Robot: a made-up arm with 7 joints. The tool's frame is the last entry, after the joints. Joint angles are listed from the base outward.
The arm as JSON. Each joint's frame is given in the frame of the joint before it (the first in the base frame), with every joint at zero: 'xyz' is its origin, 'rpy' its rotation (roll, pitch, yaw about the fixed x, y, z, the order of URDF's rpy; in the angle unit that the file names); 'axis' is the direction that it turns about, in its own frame. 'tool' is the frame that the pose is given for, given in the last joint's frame.
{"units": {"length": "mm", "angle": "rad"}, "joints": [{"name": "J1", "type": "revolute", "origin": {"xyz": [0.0, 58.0, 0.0], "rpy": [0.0, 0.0, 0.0]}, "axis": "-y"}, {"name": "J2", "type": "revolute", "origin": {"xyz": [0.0, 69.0, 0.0], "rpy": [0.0, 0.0, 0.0]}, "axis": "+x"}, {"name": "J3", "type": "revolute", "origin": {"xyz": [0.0, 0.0, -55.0], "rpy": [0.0, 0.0, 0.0]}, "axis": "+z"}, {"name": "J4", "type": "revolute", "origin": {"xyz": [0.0, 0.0, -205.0], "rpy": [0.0, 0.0, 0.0]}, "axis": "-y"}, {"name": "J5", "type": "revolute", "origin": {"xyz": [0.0, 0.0, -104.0], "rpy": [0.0, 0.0, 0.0]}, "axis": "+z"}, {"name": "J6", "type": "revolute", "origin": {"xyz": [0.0, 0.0, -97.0], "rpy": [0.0, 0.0, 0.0]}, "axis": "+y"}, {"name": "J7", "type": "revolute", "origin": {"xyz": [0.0, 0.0, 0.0], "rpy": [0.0, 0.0, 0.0]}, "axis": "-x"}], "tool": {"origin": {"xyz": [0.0, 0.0, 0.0], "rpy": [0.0, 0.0, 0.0]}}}
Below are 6 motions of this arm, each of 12 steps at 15 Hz.
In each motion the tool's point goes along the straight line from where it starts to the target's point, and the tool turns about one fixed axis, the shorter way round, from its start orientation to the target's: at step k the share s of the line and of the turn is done. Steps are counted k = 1, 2, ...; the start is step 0. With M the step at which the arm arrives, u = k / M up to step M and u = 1 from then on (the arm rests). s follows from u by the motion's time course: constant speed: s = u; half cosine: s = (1 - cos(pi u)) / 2; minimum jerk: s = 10 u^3 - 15 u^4 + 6 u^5.
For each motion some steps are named. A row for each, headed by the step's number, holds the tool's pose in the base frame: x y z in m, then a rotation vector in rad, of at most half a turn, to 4 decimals.
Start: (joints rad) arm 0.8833 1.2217 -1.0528 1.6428 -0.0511 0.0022 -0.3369
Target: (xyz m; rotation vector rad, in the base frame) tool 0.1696 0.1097 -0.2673 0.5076 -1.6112 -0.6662
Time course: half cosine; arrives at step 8
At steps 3, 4, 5, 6, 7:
3: 0.2282 0.2400 -0.1381 0.8466 -1.6708 -1.0253
4: 0.2120 0.2039 -0.1739 0.7516 -1.6600 -0.9251
5: 0.1958 0.1679 -0.2096 0.6574 -1.6448 -0.8255
6: 0.1820 0.1373 -0.2399 0.5784 -1.6285 -0.7416
7: 0.1728 0.1169 -0.2602 0.5259 -1.6159 -0.6858

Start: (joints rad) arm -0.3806 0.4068 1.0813 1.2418 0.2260 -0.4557 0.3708
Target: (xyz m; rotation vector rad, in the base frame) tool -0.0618 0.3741 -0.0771 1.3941 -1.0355 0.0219
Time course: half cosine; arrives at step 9
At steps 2, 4, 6, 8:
2: -0.0100 0.4056 -0.2286 0.9265 -1.4654 0.1534
4: -0.0274 0.3950 -0.1778 1.0912 -1.3297 0.1099
6: -0.0471 0.3830 -0.1200 1.2690 -1.1649 0.0596
8: -0.0600 0.3752 -0.0823 1.3793 -1.0514 0.0265

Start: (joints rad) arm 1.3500 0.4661 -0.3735 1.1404 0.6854 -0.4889 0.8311
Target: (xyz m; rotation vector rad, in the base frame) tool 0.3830 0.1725 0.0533 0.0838 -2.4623 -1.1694
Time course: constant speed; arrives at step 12
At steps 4, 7, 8, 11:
4: 0.3718 0.2055 0.0792 -0.2158 -2.5943 -1.2005
7: 0.3760 0.1931 0.0695 -0.1009 -2.5477 -1.1905
8: 0.3774 0.1890 0.0662 -0.0633 -2.5314 -1.1867
11: 0.3816 0.1766 0.0565 0.0475 -2.4801 -1.1740

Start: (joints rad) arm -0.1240 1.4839 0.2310 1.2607 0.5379 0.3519 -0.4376
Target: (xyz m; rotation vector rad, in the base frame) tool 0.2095 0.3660 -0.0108 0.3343 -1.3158 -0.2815
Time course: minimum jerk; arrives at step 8
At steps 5, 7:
5: 0.2033 0.3894 -0.0099 0.6294 -1.2856 -0.2186
7: 0.2091 0.3674 -0.0107 0.3516 -1.3145 -0.2780

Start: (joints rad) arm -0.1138 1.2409 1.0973 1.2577 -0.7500 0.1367 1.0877
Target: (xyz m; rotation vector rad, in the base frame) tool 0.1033 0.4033 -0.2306 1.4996 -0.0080 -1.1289
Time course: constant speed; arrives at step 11
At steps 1, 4, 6, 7, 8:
1: 0.0940 0.4791 0.0213 1.1311 -0.4564 -0.5645
4: 0.0968 0.4564 -0.0543 1.2503 -0.3315 -0.7342
6: 0.0987 0.4412 -0.1047 1.3258 -0.2438 -0.8472
7: 0.0996 0.4336 -0.1299 1.3623 -0.1985 -0.9037
8: 0.1005 0.4260 -0.1550 1.3980 -0.1523 -0.9601

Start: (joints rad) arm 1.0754 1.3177 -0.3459 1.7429 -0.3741 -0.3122 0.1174
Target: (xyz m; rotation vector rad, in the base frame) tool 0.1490 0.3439 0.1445 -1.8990 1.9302 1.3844
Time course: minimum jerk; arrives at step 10
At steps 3, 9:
3: 0.1879 0.3311 0.1124 1.7828 -1.8984 -1.4777
9: 0.1494 0.3438 0.1442 -1.8997 1.9318 1.3868

